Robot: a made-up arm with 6 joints.
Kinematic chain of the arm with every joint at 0, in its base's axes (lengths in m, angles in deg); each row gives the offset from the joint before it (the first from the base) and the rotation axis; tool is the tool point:
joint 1: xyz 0 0 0.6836 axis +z
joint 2: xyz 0.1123 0 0 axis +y
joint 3: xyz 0 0 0.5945 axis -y
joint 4: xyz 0 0 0.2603 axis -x
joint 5: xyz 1.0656 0 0 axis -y
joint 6: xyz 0.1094 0 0 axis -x
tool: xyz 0 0 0
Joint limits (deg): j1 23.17..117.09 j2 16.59..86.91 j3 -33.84..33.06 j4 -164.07..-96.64 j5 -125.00..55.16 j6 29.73..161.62
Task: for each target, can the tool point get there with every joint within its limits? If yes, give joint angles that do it. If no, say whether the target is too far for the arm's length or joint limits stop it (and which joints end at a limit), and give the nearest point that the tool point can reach.
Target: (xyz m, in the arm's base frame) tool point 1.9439 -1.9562 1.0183
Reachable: no: too far | nearest point 1.3062 0.4620 0.9016 | short by 2.504 m
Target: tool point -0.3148 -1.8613 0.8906
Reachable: no: joint limits stop it (at a limit: joint 1, joint 2, joint 3, joint 5) | nearest point 0.2939 0.0619 -0.3522 | short by 2.369 m
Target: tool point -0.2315 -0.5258 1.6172
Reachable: no: joint limits stop it (at a limit: joint 1, joint 2, joint 3, joint 5) | nearest point -0.5949 0.9950 1.8320 | short by 1.578 m
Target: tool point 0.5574 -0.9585 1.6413
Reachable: no: joint limits stop it (at a limit: joint 1, joint 2, joint 3, joint 4, joint 5) | nearest point 1.0434 0.4733 1.8699 | short by 1.529 m
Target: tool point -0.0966 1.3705 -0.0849
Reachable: yes | joints 90.76 76.12 5.93 -132.84 -77.98 81.80
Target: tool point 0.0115 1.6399 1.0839
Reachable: yes | joints 86.62 42.72 23.85 -128.65 -85.82 108.45
